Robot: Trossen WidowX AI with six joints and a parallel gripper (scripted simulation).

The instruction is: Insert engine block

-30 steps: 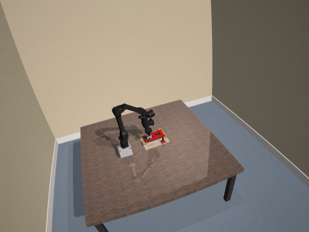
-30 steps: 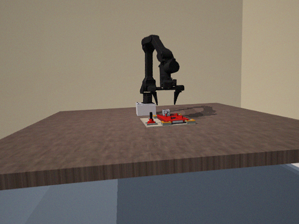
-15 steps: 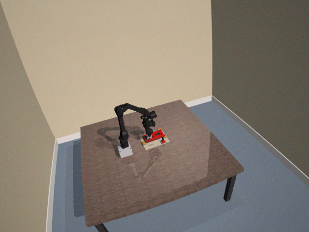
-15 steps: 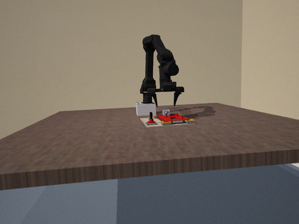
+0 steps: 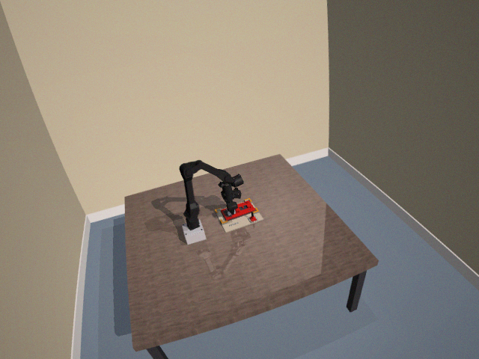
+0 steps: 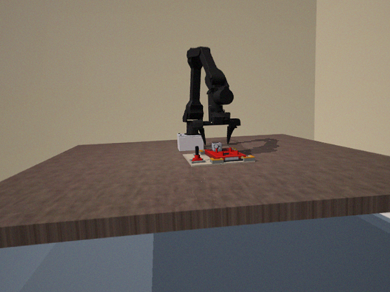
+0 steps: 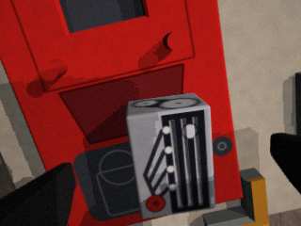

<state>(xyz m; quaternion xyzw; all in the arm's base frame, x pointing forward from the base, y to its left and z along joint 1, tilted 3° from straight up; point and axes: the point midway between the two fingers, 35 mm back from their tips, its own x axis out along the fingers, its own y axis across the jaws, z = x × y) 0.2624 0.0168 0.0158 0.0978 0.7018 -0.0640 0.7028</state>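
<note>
Now: gripper tip 110 mm to the left of the black post, 90 mm short of it and 20 mm above it. Also, from my gripper tip: grey engine block (10 mm below).
</note>
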